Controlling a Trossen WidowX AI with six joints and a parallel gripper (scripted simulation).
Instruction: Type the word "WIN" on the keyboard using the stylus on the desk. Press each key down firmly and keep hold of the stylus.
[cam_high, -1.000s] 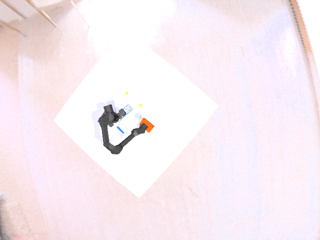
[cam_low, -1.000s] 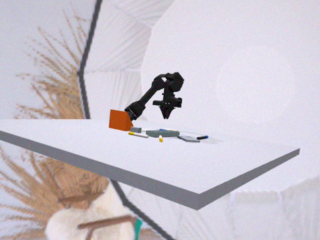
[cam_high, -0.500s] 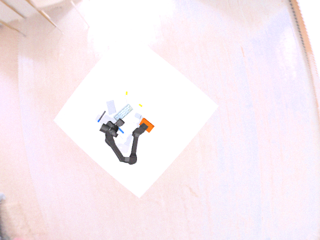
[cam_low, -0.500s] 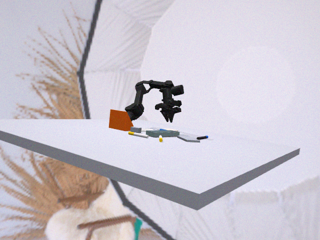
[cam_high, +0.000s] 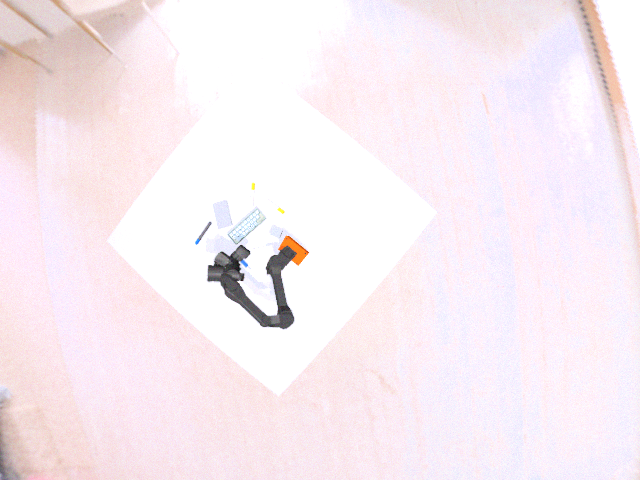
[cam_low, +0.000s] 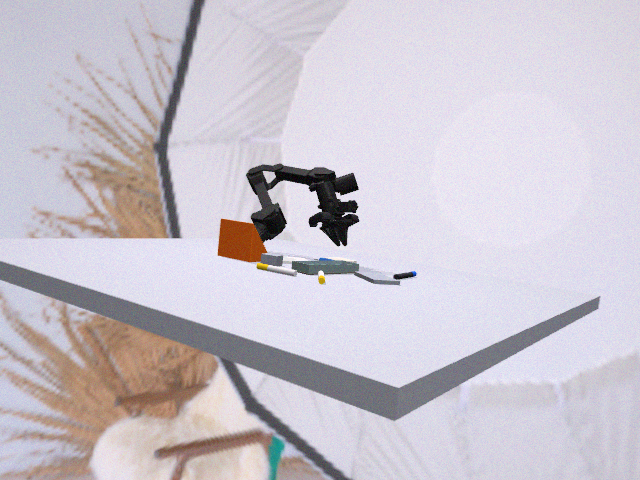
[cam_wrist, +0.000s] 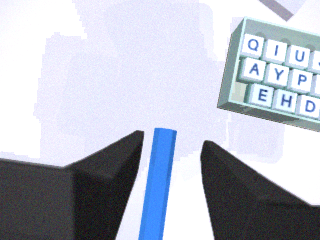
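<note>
Now: the blue stylus 7 cm behind my gripper tip, 1 cm to the left of it and 6 cm below it. Also, from my gripper tip: flat grey block: 19 cm ahead, 11 cm to the right, 6 cm below; W key: 2 cm ahead, 19 cm to the right, 5 cm below.
</note>
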